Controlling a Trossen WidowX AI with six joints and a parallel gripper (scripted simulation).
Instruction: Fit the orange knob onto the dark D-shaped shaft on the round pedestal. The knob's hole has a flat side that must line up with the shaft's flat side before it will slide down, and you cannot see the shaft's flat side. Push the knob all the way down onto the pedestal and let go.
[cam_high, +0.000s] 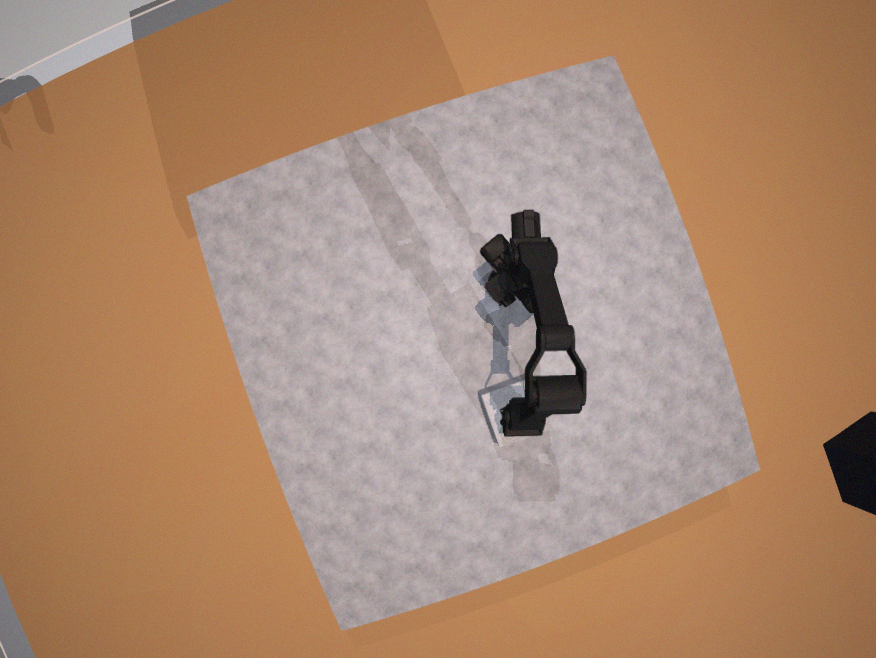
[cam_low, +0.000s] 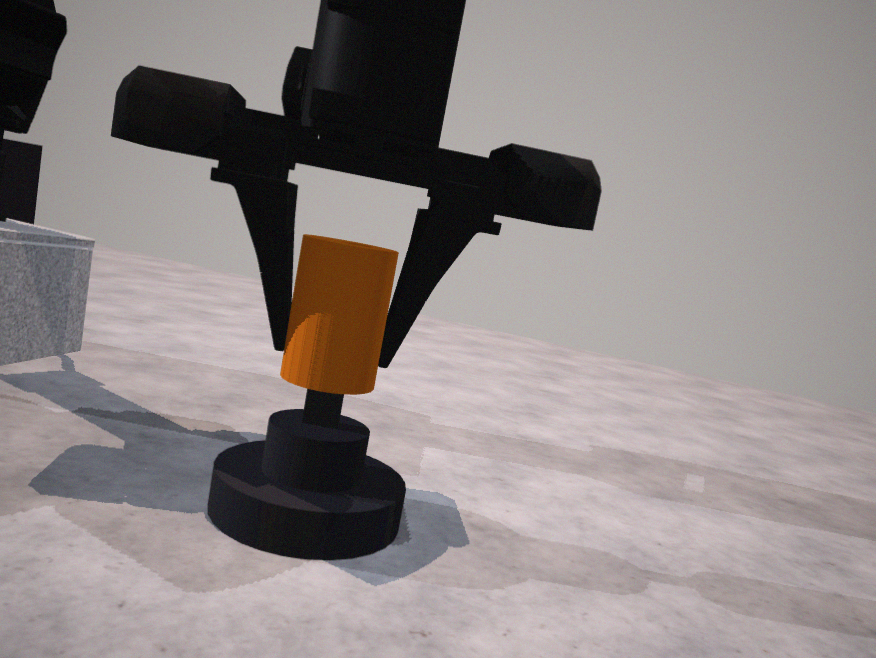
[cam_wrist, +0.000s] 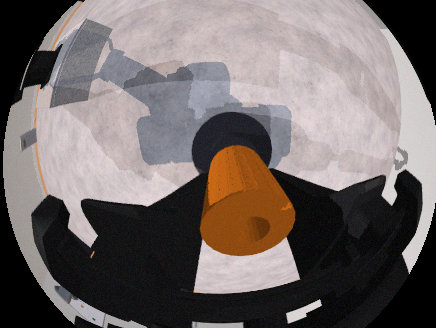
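My gripper tip is now 2 cm below the orange knob. From my gripper tip the other things lie so: round pedestal (4 cm below).
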